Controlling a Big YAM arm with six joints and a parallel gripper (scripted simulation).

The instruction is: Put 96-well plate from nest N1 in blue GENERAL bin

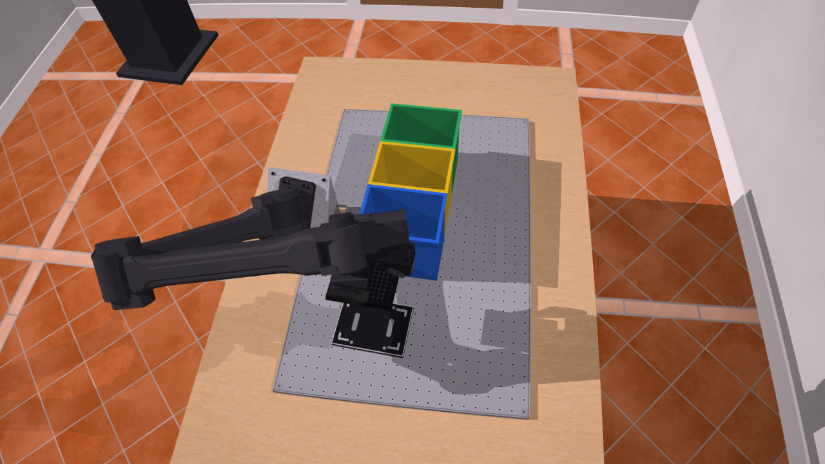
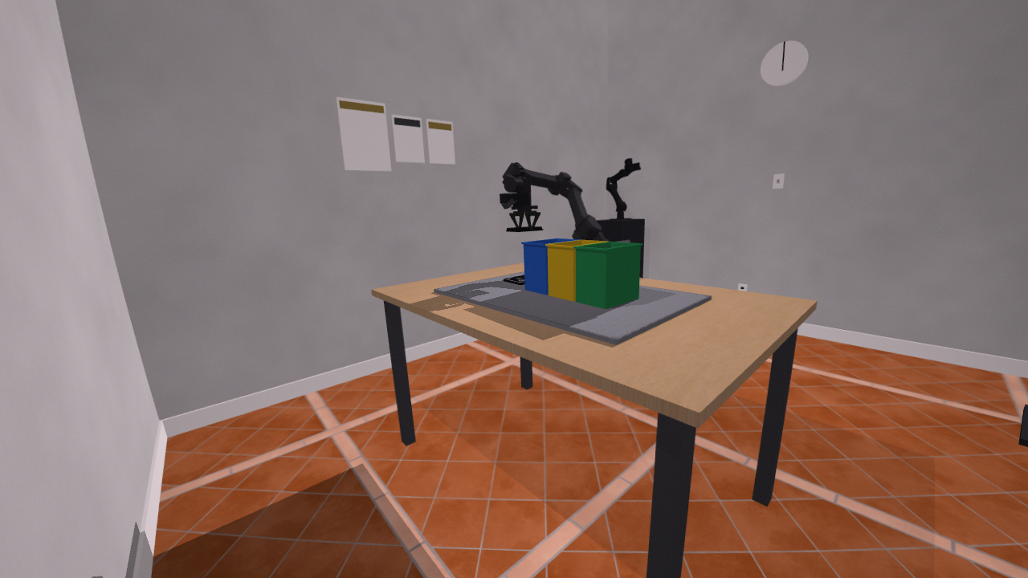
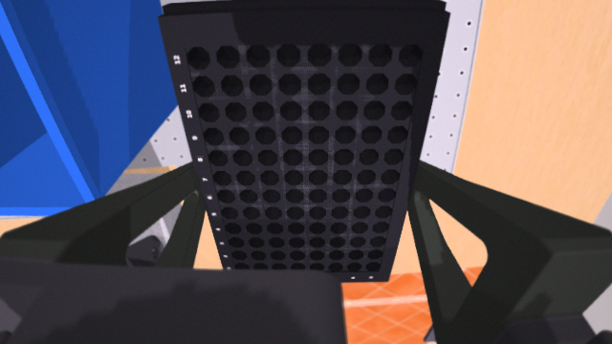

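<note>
My hand is right at the black 96-well plate. Also, from my hand: yellow bin (1 cm ahead, 33 cm to the left, 13 cm below); blue bin (2 cm ahead, 20 cm to the left, 13 cm below); plate nest N1 (21 cm below).
</note>
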